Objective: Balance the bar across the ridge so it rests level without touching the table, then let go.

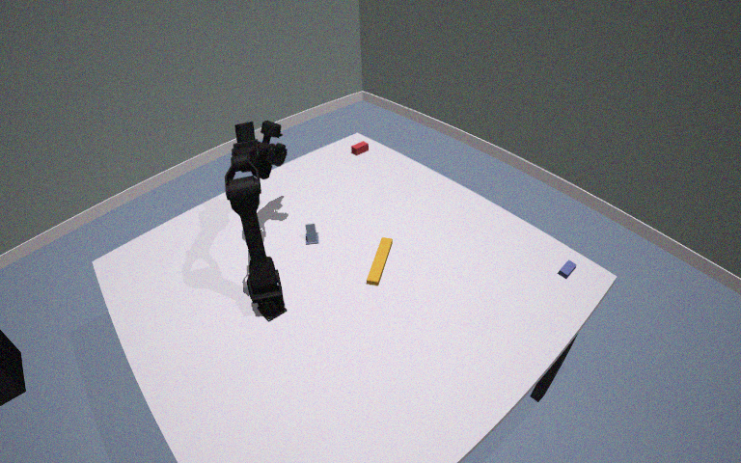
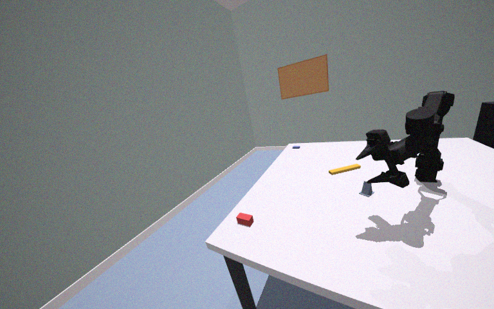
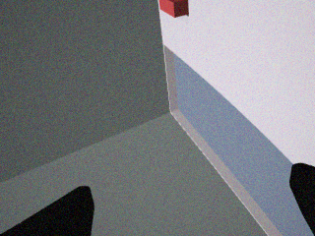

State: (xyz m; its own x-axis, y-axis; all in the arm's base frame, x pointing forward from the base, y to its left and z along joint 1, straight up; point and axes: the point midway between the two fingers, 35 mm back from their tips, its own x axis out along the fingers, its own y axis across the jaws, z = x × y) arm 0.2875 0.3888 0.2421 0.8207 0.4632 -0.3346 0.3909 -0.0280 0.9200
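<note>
Right now the yellow bar is 3 cm ahead of my gripper tip, 46 cm to the right of it and 22 cm below it. Also, from my gripper tip: small red block 42 cm ahead, 10 cm to the left, 21 cm below; small blue block 42 cm ahead, 90 cm to the right, 22 cm below.
</note>
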